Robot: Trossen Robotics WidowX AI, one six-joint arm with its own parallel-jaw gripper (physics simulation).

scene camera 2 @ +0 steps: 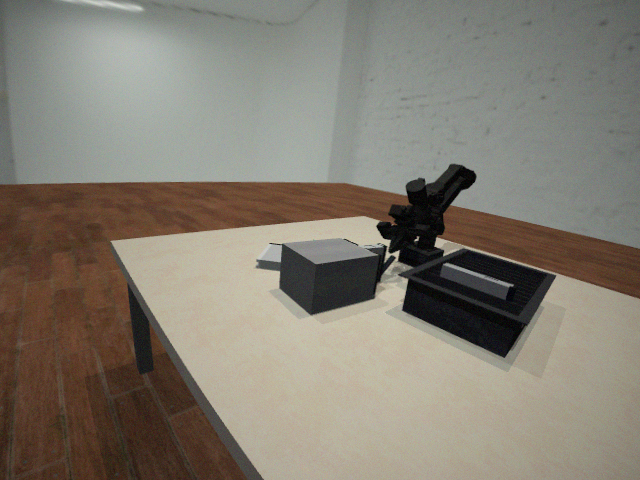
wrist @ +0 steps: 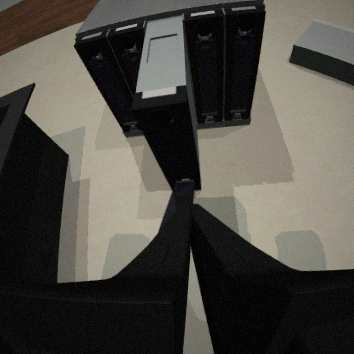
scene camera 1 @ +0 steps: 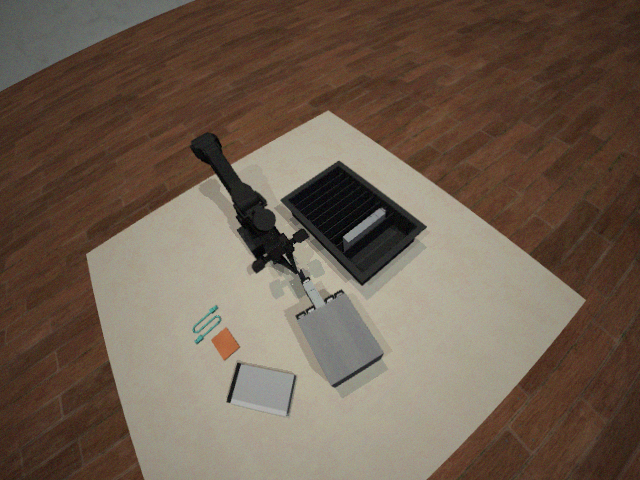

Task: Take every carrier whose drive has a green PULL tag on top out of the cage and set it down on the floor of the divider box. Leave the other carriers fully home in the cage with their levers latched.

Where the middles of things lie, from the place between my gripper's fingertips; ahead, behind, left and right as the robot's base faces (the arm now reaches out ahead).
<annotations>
Now: hand 8 cm past the black divider box [scene camera 2: 490, 322], 25 cm to the right of it and 5 cm above it. Also, from my hand: grey slab [scene camera 1: 270, 391] 20 cm ahead, 26 cm to the right, 7 cm below.
</annotations>
